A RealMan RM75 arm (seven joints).
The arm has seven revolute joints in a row. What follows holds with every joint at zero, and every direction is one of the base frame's.
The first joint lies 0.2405 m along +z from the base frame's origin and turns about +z.
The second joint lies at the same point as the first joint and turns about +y.
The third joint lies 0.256 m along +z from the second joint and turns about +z.
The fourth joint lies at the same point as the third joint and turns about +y.
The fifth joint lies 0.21 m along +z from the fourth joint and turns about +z.
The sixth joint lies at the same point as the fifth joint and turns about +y.
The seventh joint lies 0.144 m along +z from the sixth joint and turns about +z.
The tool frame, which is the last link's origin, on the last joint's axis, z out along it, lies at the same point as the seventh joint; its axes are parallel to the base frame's.
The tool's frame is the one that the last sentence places.
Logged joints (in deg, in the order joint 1, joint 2, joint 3, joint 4, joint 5, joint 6, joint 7), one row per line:
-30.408 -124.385 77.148 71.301 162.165 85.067 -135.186
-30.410 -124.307 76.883 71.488 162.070 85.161 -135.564
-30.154 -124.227 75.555 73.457 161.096 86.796 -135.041
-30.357 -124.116 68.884 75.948 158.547 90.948 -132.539
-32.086 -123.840 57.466 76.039 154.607 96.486 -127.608
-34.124 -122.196 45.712 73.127 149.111 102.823 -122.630
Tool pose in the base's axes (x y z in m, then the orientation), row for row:
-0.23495 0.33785 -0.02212 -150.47 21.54 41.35
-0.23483 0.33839 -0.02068 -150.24 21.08 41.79
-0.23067 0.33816 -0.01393 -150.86 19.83 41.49
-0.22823 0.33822 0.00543 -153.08 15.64 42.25
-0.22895 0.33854 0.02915 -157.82 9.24 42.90
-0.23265 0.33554 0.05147 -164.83 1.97 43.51
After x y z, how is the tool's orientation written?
As angles about the fixed x, y, z axes (roll, pitch, yaw), in degrees.
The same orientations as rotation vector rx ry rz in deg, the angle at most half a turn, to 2 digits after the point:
-147.39 -47.34 41.90
-147.01 -47.95 41.48
-147.42 -48.31 39.60
-148.38 -51.79 33.67
-150.83 -56.52 23.66
-154.59 -61.28 10.86

